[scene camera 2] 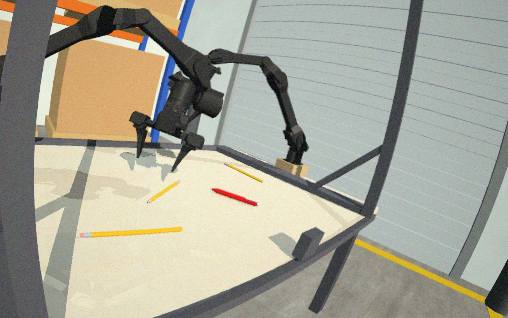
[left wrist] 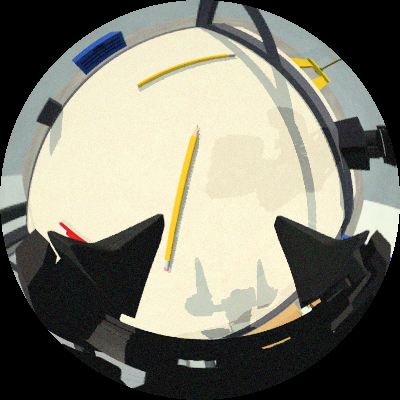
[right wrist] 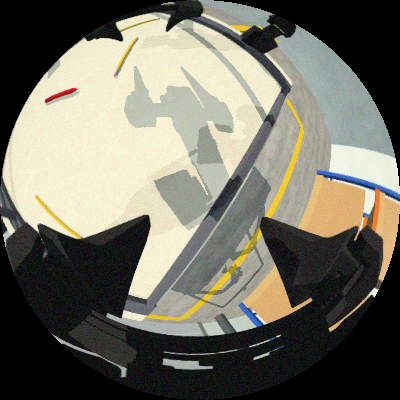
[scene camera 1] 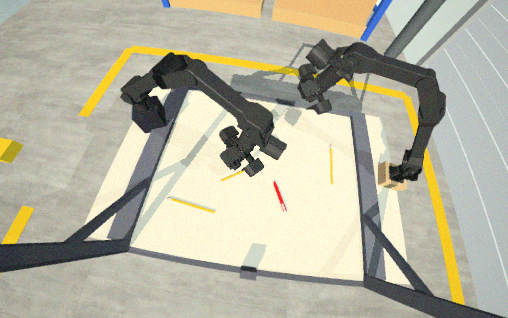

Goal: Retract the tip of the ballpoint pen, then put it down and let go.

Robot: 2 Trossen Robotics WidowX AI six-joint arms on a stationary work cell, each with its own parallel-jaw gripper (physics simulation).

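There's a dark frame here, and (left wrist: 295, 78) and (scene camera 1: 152, 166) are the same spot on it.
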